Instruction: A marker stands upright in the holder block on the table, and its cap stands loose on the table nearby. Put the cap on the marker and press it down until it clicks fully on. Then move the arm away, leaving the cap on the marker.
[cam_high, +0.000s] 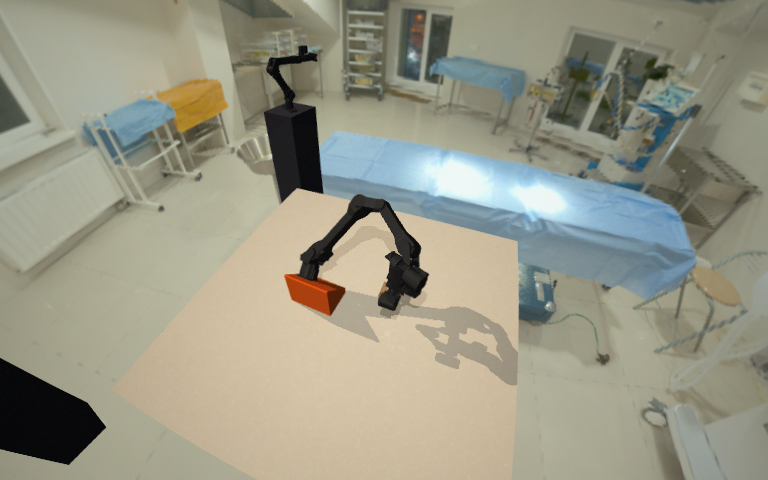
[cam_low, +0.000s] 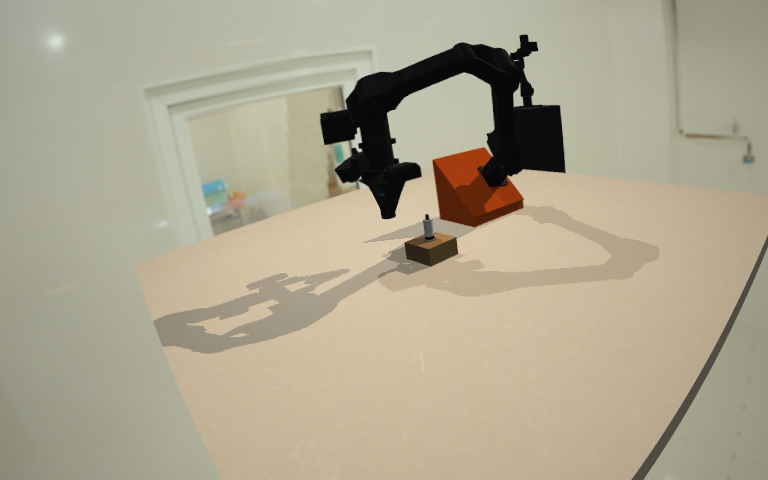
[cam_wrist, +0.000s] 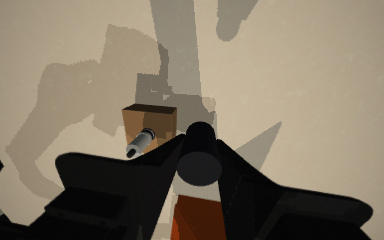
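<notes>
My gripper tip is 5 cm past the brown holder block, 7 cm to the right of it and 8 cm above it. Round my gripper tip: black cap: 1 cm above.
</notes>
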